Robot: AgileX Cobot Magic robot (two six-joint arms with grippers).
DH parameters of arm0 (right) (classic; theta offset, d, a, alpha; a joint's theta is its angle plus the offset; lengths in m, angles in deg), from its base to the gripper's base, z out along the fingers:
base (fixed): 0 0 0 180
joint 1: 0 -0.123 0 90
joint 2: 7.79 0 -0.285 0
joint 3: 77.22 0 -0.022 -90
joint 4: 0 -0.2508 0 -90
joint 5: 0 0 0.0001 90
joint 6: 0 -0.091 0 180
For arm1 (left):
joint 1: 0 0.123 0 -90
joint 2: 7.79 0 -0.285 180
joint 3: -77.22 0 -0.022 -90
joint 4: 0 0.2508 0 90
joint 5: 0 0 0.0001 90
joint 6: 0 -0.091 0 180
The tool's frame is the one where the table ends.
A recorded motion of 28 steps. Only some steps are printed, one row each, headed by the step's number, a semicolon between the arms.
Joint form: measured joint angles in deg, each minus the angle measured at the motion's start. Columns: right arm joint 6, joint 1, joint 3, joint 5, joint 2, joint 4; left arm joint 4, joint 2, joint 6, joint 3, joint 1, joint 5.
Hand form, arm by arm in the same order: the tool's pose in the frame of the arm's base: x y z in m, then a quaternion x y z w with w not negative. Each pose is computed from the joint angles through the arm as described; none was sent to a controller.
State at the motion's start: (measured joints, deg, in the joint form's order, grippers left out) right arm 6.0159 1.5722 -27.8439 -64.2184 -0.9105 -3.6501; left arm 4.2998 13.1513 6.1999 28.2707 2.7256 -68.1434
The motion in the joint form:
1: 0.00 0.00 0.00 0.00 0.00 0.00; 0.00 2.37 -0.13 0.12 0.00 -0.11
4: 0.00 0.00 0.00 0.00 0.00 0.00; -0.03 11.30 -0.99 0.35 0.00 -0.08
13: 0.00 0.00 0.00 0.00 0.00 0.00; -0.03 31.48 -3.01 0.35 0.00 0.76
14: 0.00 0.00 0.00 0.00 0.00 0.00; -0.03 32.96 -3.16 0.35 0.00 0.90
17: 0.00 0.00 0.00 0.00 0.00 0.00; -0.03 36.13 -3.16 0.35 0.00 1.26
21: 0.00 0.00 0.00 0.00 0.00 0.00; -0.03 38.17 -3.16 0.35 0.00 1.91
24: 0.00 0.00 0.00 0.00 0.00 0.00; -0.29 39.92 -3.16 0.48 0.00 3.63
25: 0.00 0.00 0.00 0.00 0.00 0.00; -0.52 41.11 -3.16 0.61 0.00 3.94
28: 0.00 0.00 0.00 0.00 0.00 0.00; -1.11 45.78 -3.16 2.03 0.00 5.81
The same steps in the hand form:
1: -0.0082 0.0054 0.2686 -0.03585 0.86691 -0.00113 0.49718; 0.0278 0.0077 0.2637 -0.07083 0.93753 0.02760 0.33950
4: -0.0082 0.0054 0.2686 -0.03585 0.86691 -0.00113 0.49718; 0.0493 0.0087 0.2588 -0.06256 0.96109 0.03124 0.26726
13: -0.0082 0.0054 0.2686 -0.03585 0.86691 -0.00113 0.49718; 0.0944 0.0108 0.2336 -0.04054 0.99343 0.03525 0.10110
14: -0.0082 0.0054 0.2686 -0.03585 0.86691 -0.00113 0.49718; 0.0974 0.0109 0.2311 -0.03879 0.99461 0.03526 0.08942
17: -0.0082 0.0054 0.2686 -0.03585 0.86691 -0.00113 0.49718; 0.1038 0.0112 0.2256 -0.03780 0.99656 0.03496 0.06498
21: -0.0082 0.0054 0.2686 -0.03585 0.86691 -0.00113 0.49718; 0.1084 0.0114 0.2220 -0.03701 0.99731 0.03469 0.05288
24: -0.0082 0.0054 0.2686 -0.03585 0.86691 -0.00113 0.49718; 0.1145 0.0112 0.2194 -0.03687 0.99735 0.03220 0.05375
25: -0.0082 0.0054 0.2686 -0.03585 0.86691 -0.00113 0.49718; 0.1173 0.0110 0.2176 -0.03729 0.99773 0.03021 0.04722
28: -0.0082 0.0054 0.2686 -0.03585 0.86691 -0.00113 0.49718; 0.1319 0.0108 0.2137 -0.03821 0.99834 0.02499 0.03518

